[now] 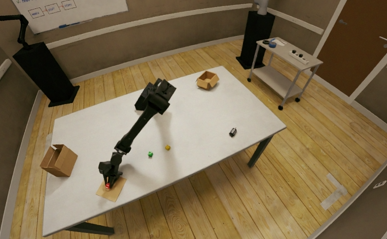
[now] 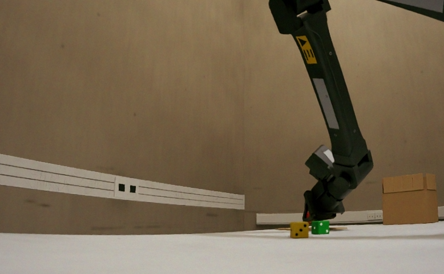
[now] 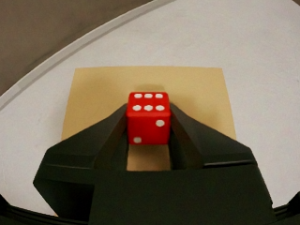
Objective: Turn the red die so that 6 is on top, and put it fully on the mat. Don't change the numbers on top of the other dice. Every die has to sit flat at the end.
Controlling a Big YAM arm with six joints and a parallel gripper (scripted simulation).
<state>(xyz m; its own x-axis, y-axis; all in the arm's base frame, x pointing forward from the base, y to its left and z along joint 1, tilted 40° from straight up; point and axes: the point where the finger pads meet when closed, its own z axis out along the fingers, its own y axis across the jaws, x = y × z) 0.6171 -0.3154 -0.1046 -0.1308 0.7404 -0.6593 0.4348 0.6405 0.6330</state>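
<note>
My gripper is now 1 cm past the tan mat and 3 cm above it. From my hand the other things lie so: red die: right at my hand; then green die: 17 cm behind, 25 cm to the left, 2 cm below; then cardboard box: 19 cm behind, 33 cm to the right, 3 cm above.
</note>
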